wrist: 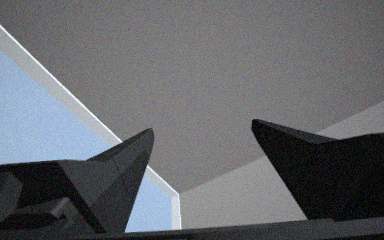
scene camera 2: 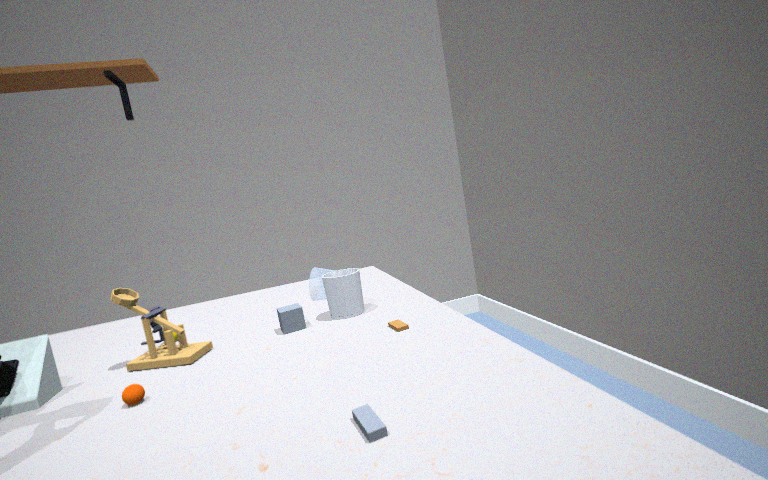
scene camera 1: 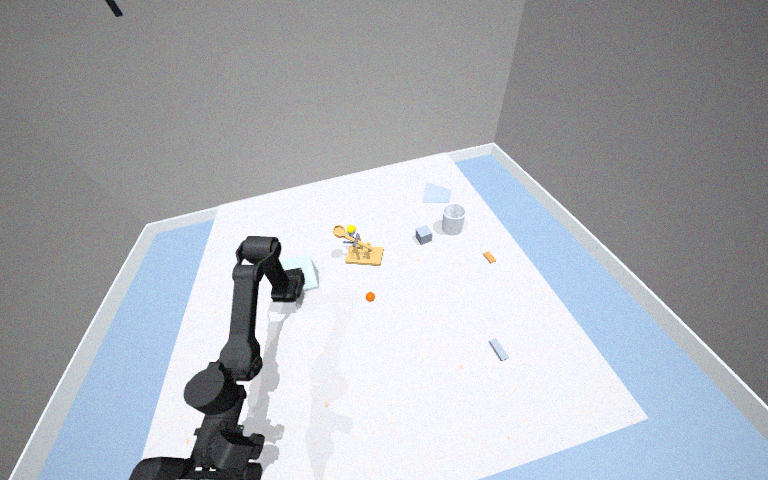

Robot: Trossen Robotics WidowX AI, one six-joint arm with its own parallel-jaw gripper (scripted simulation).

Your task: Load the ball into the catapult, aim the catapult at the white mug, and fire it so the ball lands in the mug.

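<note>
A wooden catapult (scene camera 2: 168,354) shares the scene with a white mug (scene camera 2: 343,289), and the catapult (scene camera 1: 359,253) can be seen from another camera too. In the wrist view the catapult is out of frame, and the mug is out of frame in the wrist view as well. The gripper (wrist: 202,128) is open and holds nothing.
</note>
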